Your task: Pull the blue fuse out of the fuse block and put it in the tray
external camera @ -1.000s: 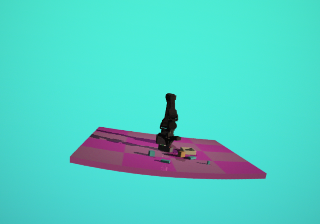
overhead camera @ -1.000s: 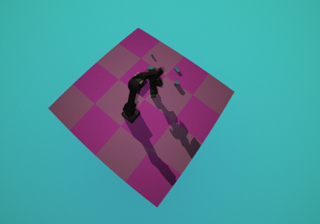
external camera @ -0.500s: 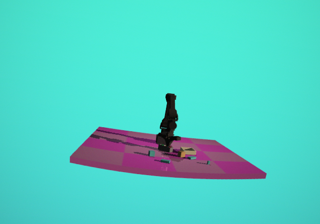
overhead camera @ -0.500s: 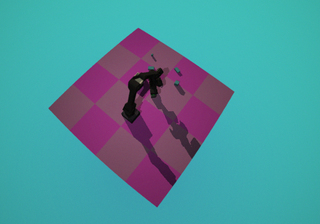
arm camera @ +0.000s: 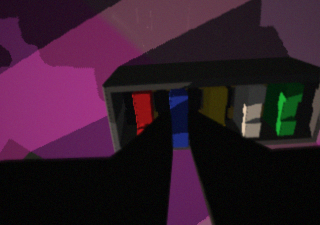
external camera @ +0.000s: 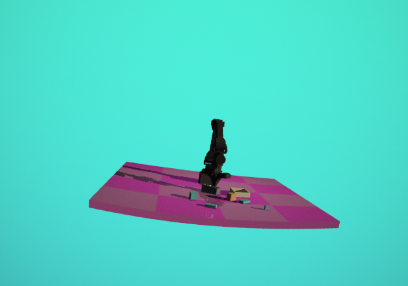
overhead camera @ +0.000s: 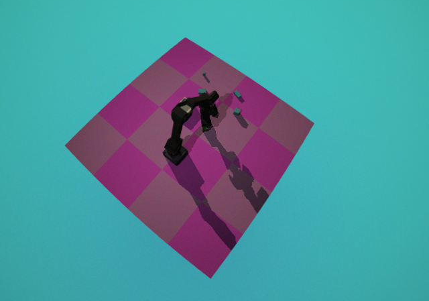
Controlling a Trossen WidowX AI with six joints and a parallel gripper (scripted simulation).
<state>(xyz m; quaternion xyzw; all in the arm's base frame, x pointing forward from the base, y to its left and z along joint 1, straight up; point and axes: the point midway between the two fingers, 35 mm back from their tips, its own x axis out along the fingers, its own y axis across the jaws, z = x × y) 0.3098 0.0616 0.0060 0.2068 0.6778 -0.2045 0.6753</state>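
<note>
The beige tray lies 16 cm to the left of my gripper tip, 4 cm below it and 4 cm behind it. Also, from my gripper tip: blue fuse: 1 cm below.
</note>
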